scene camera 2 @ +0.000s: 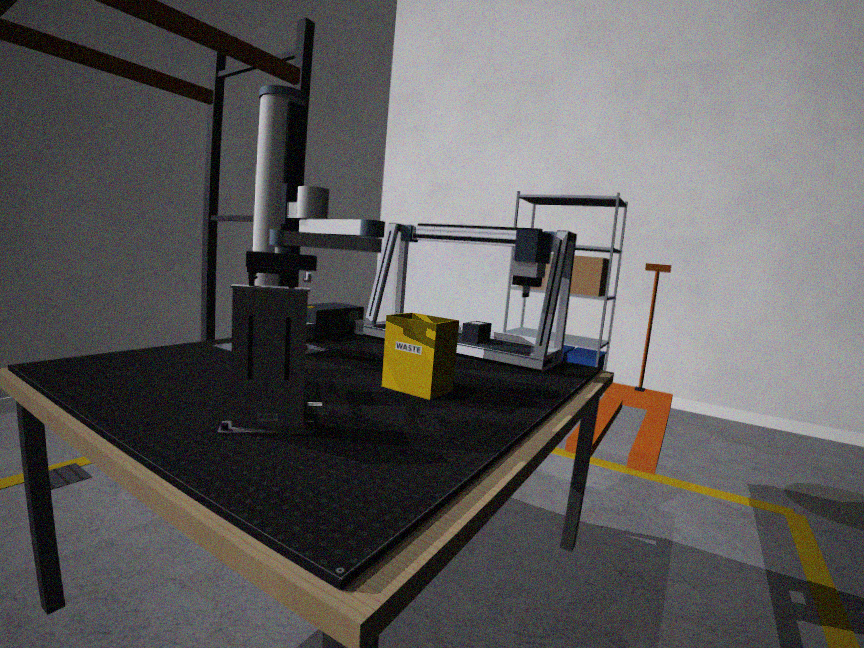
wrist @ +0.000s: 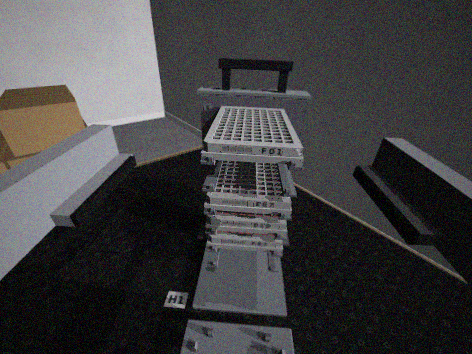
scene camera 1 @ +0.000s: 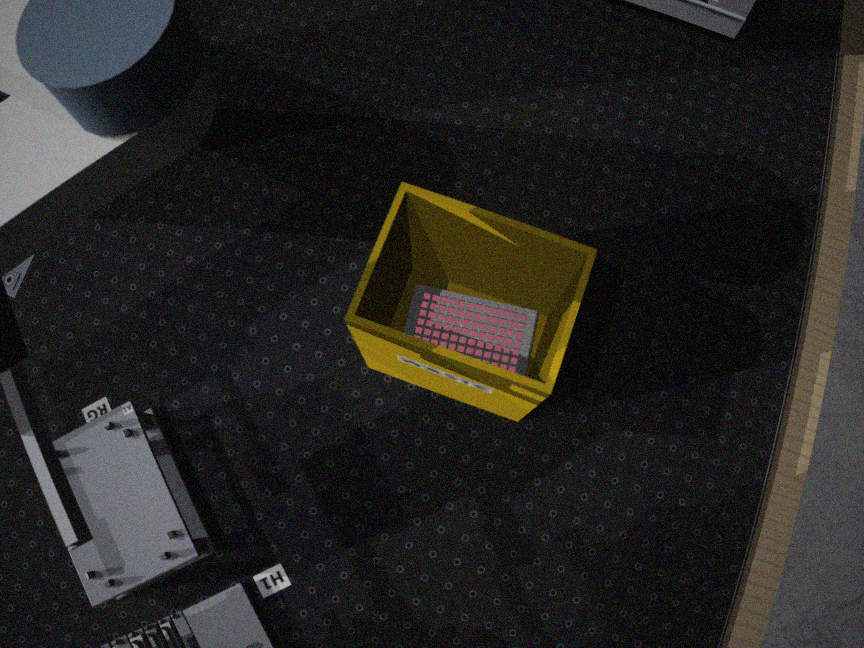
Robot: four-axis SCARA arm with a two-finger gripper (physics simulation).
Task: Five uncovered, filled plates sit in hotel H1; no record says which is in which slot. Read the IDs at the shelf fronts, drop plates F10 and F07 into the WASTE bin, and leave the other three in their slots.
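Places are measured from the arm's base along level axes (x ahead, y left, z up), in centimetres.
Pixels of known places: gripper, fingertip midpoint: [scene camera 2: 280,276] [wrist: 244,150].
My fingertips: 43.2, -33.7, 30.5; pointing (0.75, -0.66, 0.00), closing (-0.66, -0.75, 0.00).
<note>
Behind a point stands the place of what it marks, as x, y, z.
Hotel H1 [wrist: 245,295] @[48.3, -40.4, 2.1] [scene camera 2: 270,327] @[59.1, -49.1, 21.9] [scene camera 1: 230,620] @[52.3, -37.0, 2.1] stands straight ahead in the wrist view. Its top plate [wrist: 254,125] @[51.3, -42.3, 27.8] reads F01. Below it a second plate [wrist: 250,182] @[49.9, -41.0, 22.0] has a blurred ID, perhaps F07. A third plate [wrist: 250,223] @[47.3, -38.9, 19.2] and a fourth plate [wrist: 245,241] @[47.6, -38.7, 16.4] show reddish contents; their IDs are too blurred to read surely. My gripper [wrist: 244,150] @[43.2, -33.7, 30.5] is open and empty, its fingers wide on either side, facing the hotel. The yellow WASTE bin [scene camera 1: 380,355] @[58.6, -8.4, 11.4] [scene camera 2: 418,369] @[68.2, -8.6, 8.6] holds a plate with pink wells [scene camera 1: 474,327] @[65.4, -1.3, 2.9], its ID not visible.
A grey nest labelled RG [scene camera 1: 125,495] @[39.6, -28.6, 7.3] stands beside the hotel, with one finger over its edge in scene camera 1. A gantry machine [scene camera 2: 464,233] @[41.0, 62.3, 48.6] stands behind the bin. The table's wooden edge [scene camera 1: 774,488] @[101.6, -6.8, 0.0] [scene camera 2: 481,488] @[102.2, -40.1, 0.0] runs along the side. Cardboard boxes [wrist: 40,120] are beyond the table.
</note>
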